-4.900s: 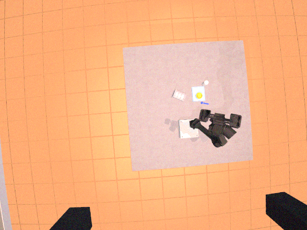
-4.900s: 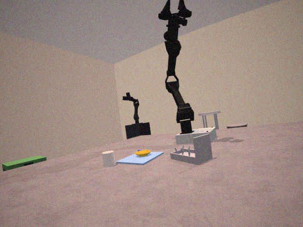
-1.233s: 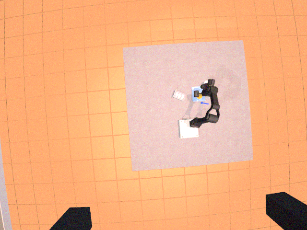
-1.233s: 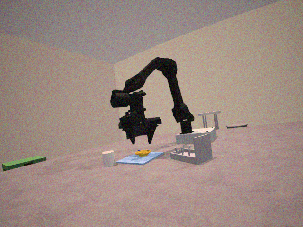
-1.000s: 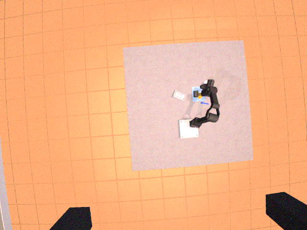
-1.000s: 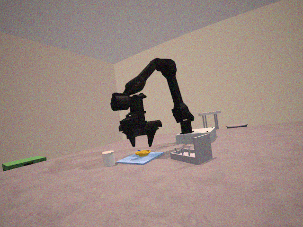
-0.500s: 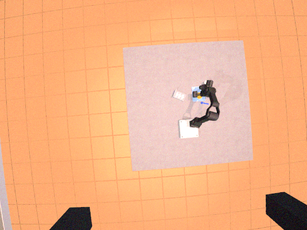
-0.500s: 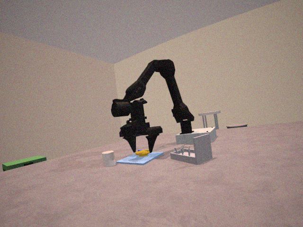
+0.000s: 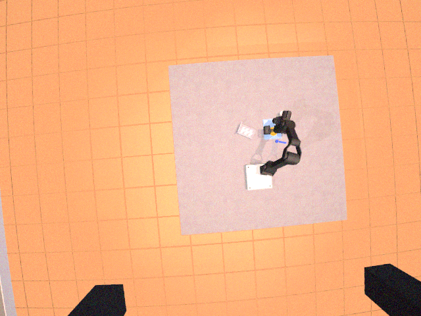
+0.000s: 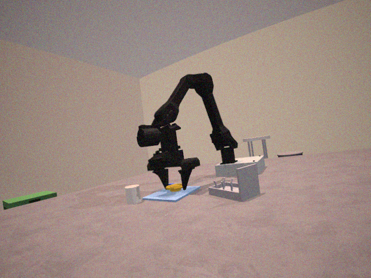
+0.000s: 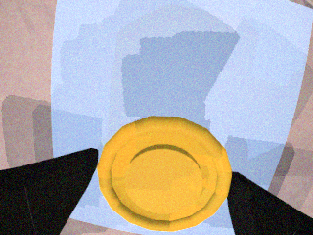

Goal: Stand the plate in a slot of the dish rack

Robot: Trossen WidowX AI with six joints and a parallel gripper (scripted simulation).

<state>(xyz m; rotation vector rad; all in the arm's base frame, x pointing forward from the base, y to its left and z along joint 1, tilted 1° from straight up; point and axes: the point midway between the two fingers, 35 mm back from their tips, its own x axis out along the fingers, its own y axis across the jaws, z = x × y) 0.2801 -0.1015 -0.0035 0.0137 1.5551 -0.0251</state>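
My gripper tip is now 2 cm short of the light blue mat and 1 cm above it. Also, from my gripper tip: white cup 12 cm ahead, 7 cm to the right, 2 cm above; yellow plate 1 cm above; grey dish rack 20 cm to the left, 2 cm above, 1 cm ahead.
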